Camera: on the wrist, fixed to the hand. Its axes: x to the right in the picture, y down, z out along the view.
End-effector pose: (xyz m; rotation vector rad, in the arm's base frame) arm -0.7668 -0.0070 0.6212 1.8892 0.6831 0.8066
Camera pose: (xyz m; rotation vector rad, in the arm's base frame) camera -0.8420 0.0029 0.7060 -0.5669 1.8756 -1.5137
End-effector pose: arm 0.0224 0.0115 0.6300 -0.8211 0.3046 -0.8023
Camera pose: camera -0.0065 0.0029 0.5203 0.3992 1.3186 2.0166
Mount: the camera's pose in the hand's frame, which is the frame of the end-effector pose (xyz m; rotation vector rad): -0.0191 0.0638 -0.0923 -0.1356 0.4048 3.1042
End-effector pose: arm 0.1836 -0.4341 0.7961 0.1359 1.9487 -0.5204
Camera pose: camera 0.1347 -0.3357 0.8257 2.3867 0.0732 1.6645
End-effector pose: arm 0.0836 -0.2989 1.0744 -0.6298 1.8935 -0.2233
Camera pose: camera -0.0149 -0.2476 1.0996 -2.4084 -1.0517 -1.6507
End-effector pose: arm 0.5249 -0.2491 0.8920 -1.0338 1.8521 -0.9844
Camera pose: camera 0.4316 -0.1857 0.8769 2.0273 1.2733 0.9808
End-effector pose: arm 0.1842 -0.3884 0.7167 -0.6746 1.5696 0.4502
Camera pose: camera 0.0731 -0.3972 0.7397 -1.6670 -0.9814 -1.6534
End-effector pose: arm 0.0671 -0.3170 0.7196 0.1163 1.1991 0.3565
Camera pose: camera -0.0377 -0.2726 0.7205 -1.3723 -0.1256 -2.2908
